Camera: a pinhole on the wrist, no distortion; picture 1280 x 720 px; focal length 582.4 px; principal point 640.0 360.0 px. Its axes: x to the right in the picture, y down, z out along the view. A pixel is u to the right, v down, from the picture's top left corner.
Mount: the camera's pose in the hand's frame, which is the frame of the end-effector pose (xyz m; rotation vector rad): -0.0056 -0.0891 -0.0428 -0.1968 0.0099 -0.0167
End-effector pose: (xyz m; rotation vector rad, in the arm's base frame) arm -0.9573 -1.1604 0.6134 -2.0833 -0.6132 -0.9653
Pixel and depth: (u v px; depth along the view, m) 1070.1 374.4 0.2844
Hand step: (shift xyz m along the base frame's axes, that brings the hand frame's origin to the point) 0.2058 0.2243 0.0755
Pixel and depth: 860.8 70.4 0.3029
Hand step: 0.0687 0.3436 0.0403
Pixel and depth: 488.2 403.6 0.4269
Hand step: 0.1124 0.2630 -0.2621
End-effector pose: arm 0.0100 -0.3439 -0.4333 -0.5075 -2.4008 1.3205
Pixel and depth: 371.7 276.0 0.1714
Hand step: 0.0005 -0.1733 -0.0097
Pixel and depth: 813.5 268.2 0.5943
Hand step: -0.4237 -0.3564 -0.1984
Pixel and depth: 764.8 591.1 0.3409
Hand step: -0.1724 -0.1035 -0.2162
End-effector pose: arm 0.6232 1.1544 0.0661 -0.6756 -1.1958 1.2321
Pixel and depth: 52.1 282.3 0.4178
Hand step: -0.2951 -0.4895 0.0296
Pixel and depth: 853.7 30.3 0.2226
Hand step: -0.1359 -0.0119 0.2370
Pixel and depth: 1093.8 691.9 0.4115
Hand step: -0.3979 0.3004 -0.0010
